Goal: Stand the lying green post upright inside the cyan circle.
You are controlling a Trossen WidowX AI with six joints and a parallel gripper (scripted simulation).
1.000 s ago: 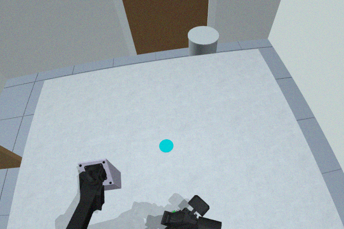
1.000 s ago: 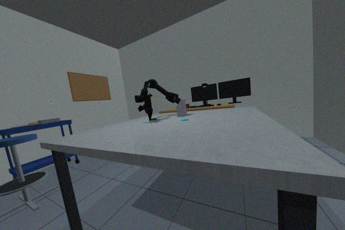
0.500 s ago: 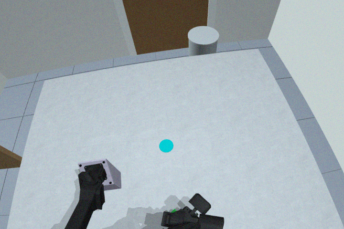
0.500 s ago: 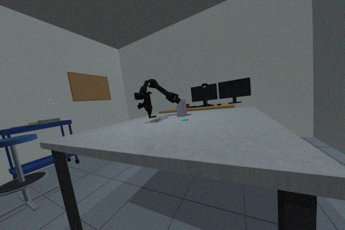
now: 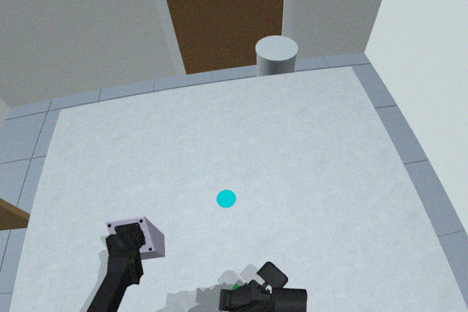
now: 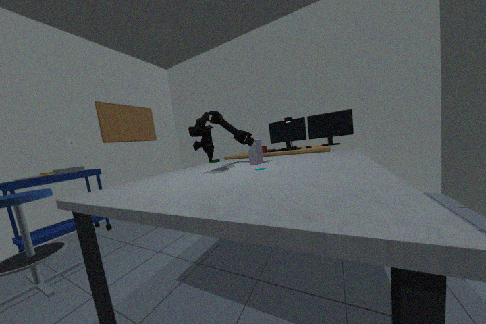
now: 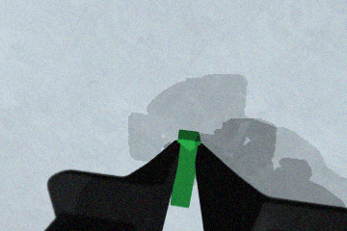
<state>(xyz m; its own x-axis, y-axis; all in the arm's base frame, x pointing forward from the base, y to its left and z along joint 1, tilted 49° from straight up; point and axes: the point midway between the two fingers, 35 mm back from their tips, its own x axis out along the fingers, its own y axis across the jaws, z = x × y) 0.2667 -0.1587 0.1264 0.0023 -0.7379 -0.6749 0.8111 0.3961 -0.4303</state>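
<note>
My gripper tip is now 2 cm past the cyan circle, 31 cm to the right of it and 7 cm above it. The rest, counted from my gripper tip: green post 1 cm behind, 2 cm to the left.
</note>
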